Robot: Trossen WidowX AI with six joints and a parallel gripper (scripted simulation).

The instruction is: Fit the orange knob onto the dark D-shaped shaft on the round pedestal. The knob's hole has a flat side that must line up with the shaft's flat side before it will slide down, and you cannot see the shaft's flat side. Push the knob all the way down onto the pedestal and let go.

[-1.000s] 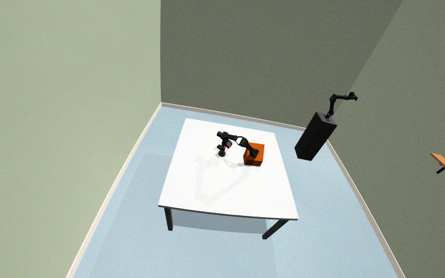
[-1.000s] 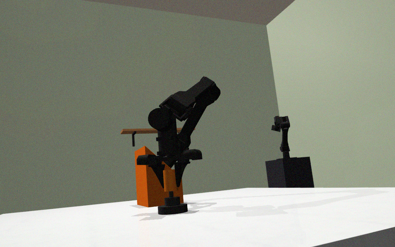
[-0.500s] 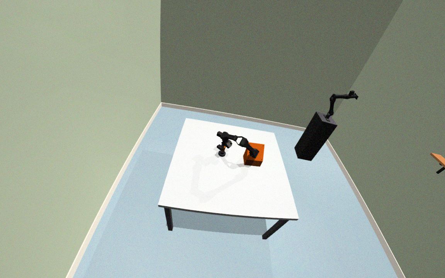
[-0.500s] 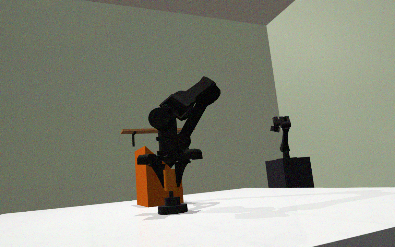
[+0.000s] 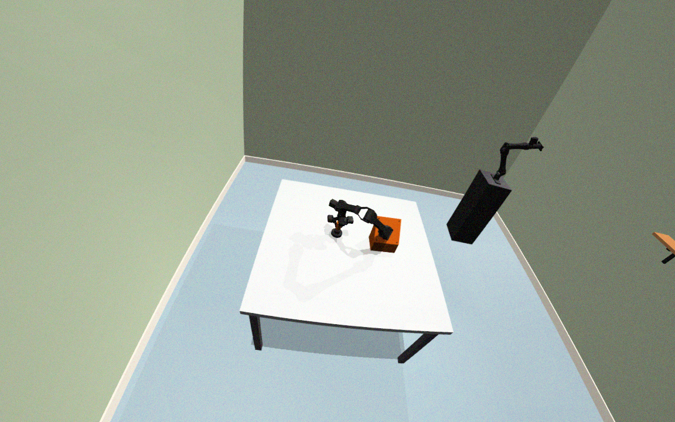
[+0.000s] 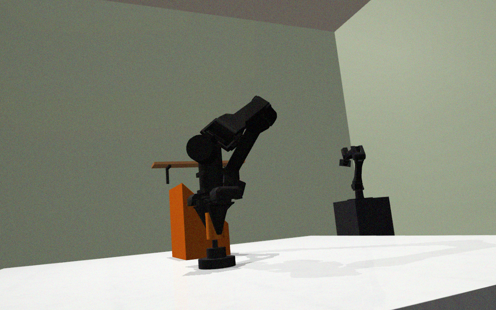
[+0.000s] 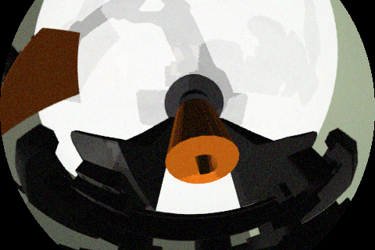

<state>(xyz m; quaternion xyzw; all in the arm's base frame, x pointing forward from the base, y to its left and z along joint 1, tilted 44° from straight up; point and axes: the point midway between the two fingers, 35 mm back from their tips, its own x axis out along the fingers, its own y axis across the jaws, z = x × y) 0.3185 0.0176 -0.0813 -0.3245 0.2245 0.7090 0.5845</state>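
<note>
Now: the orange knob 2 cm above my gripper tip. Round my gripper tip: round dark pedestal: 4 cm below.
</note>
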